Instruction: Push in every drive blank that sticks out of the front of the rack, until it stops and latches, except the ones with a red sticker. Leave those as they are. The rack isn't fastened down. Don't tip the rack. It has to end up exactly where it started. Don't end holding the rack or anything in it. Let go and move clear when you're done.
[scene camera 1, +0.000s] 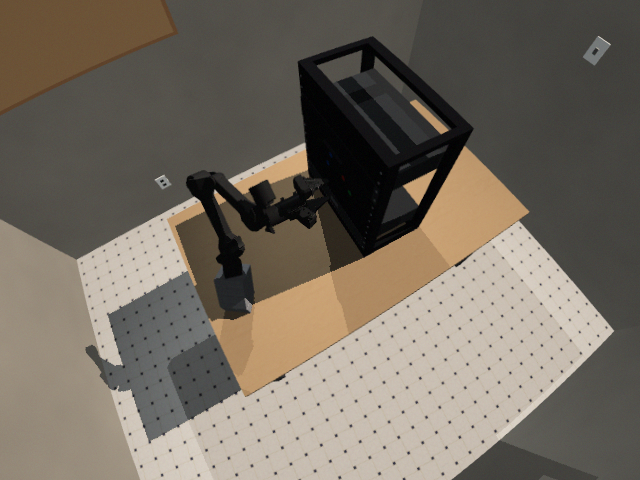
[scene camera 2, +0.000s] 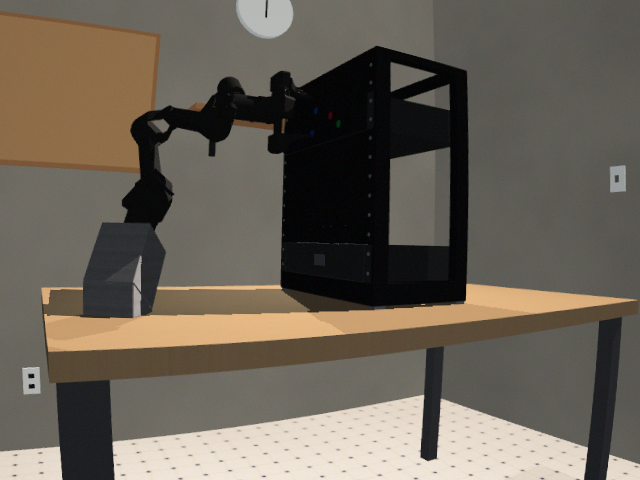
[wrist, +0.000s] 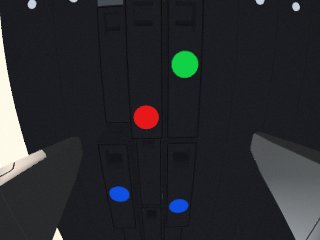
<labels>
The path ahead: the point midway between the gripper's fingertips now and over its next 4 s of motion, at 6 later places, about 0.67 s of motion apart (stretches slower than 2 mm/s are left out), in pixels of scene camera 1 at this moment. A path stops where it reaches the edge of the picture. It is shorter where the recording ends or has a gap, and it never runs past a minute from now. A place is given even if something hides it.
My gripper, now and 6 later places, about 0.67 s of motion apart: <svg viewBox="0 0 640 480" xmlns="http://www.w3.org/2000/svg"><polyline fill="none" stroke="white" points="328,189 326,186 319,174 327,170 329,169 330,167 332,167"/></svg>
</labels>
